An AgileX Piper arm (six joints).
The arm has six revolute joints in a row. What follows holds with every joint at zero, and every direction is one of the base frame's.
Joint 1 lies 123.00 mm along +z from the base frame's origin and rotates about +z.
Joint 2 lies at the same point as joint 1 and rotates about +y.
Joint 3 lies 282.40 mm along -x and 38.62 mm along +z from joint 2 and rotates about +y.
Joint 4 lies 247.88 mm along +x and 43.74 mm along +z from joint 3 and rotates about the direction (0.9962, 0, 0.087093).
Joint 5 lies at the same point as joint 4 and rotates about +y.
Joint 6 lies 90.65 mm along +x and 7.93 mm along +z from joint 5 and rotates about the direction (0.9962, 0, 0.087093).
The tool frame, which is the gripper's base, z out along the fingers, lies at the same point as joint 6; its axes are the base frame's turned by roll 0.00, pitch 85.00 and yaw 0.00 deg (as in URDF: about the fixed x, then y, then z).
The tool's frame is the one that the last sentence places.
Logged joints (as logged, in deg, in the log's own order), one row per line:
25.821, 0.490, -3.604, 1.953, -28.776, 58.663
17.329, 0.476, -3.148, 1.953, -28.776, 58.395
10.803, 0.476, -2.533, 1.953, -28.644, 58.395
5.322, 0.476, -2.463, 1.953, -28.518, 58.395
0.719, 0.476, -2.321, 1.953, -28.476, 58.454
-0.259, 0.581, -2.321, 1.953, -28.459, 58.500
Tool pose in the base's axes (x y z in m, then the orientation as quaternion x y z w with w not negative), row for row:
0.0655, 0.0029, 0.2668, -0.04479, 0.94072, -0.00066, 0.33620
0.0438, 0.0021, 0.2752, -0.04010, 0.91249, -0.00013, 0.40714
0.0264, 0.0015, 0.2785, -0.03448, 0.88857, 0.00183, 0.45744
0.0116, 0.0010, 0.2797, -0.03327, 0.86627, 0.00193, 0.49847
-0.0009, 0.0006, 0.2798, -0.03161, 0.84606, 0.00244, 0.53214
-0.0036, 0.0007, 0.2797, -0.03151, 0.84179, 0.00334, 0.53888
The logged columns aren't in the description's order. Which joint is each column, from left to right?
Columns, left to right: joint 2, joint 4, joint 6, joint 1, joint 3, joint 5.
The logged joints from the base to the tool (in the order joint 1, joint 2, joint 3, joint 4, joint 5, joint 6), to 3 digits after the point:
1.953, 25.821, -28.776, 0.490, 58.663, -3.604
1.953, 17.329, -28.776, 0.476, 58.395, -3.148
1.953, 10.803, -28.644, 0.476, 58.395, -2.533
1.953, 5.322, -28.518, 0.476, 58.395, -2.463
1.953, 0.719, -28.476, 0.476, 58.454, -2.321
1.953, -0.259, -28.459, 0.581, 58.500, -2.321

